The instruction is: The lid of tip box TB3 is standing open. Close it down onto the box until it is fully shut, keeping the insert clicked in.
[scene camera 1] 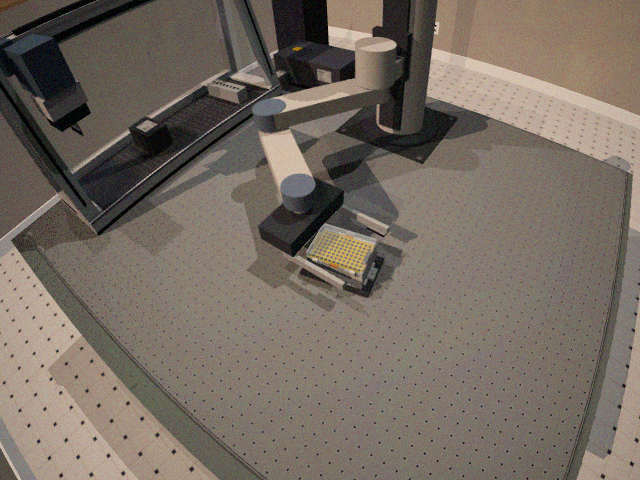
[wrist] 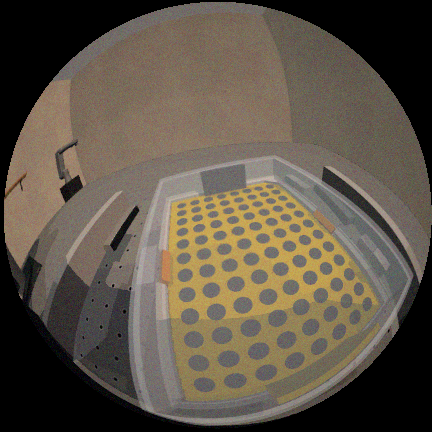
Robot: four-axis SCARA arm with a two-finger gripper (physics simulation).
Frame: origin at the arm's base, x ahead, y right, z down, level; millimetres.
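Where they show: gripper, fingertip midpoint: (scene camera 1: 367,257) (wrist: 223,184); arm's base, origin of the base link: (scene camera 1: 399,127).
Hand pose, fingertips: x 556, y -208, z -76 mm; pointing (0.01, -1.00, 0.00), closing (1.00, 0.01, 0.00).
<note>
Each offset is from my fingertips to the top centre of the thing. "pt": to the spot under its first point. Level surfaces: height alone.
Tip box TB3 @[dx +11, dy +53, dz -14 mm] (scene camera 1: 370,266) (wrist: 145,320) sits in a dark holder @[pt dx +47, dy -18, dz +55 mm] (scene camera 1: 361,292) on the table. Its yellow insert with round holes @[dx +11, dy +54, dz -12 mm] (scene camera 1: 342,250) (wrist: 245,271) shows through or inside clear walls that stand around it. Orange clips show at the insert's sides in the wrist view, one at the left (wrist: 166,266) and one at the right (wrist: 324,221). I cannot tell which clear part is the lid, nor its angle. My gripper (scene camera 1: 363,257) (wrist: 223,184) is open wide and empty, with one finger along each side of the box. Its dark body is behind the box.
A metal-framed machine @[pt dx +277, dy +721, dz -203 mm] (scene camera 1: 43,149) with a bed and a hanging head is at the left. The arm's column (scene camera 1: 424,62) and a dark unit @[pt dx -594, dy +582, dz -52 mm] (scene camera 1: 310,62) stand at the back. The grey perforated table @[dz +63 mm] (scene camera 1: 413,361) extends around the box.
</note>
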